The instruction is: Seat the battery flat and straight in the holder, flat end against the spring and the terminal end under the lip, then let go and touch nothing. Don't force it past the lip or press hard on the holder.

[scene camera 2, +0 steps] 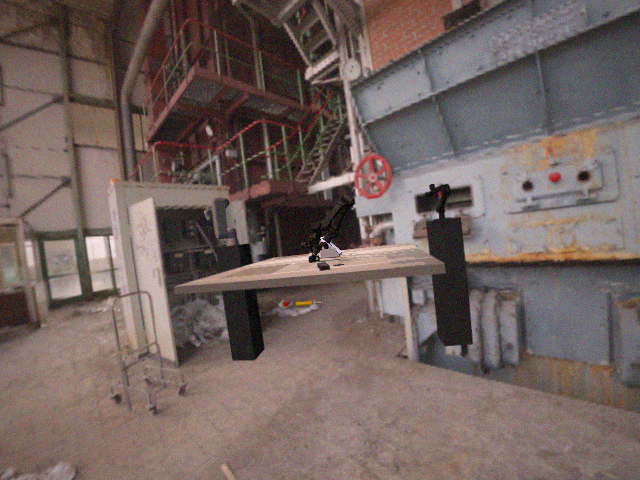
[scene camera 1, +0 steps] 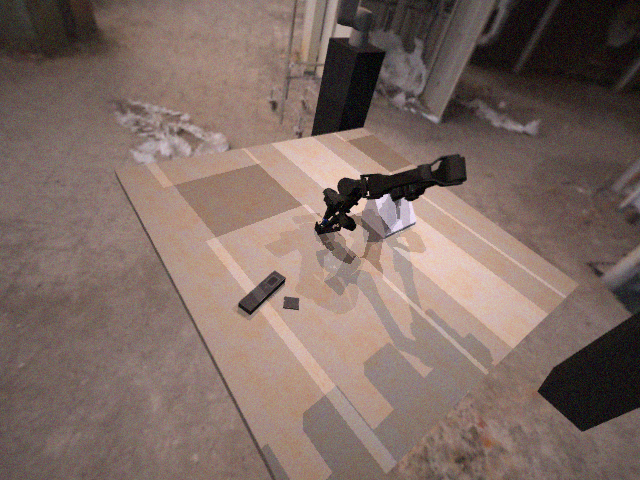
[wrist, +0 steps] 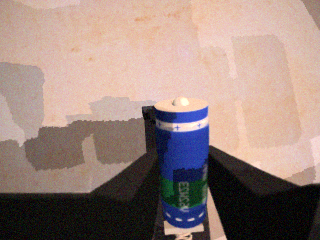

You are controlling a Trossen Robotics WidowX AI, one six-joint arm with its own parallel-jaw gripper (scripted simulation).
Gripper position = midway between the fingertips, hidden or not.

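My gripper point(scene camera 1: 324, 224) is visible, also in the wrist view point(wrist: 181, 154). A battery point(wrist: 182, 130) is visible as well.
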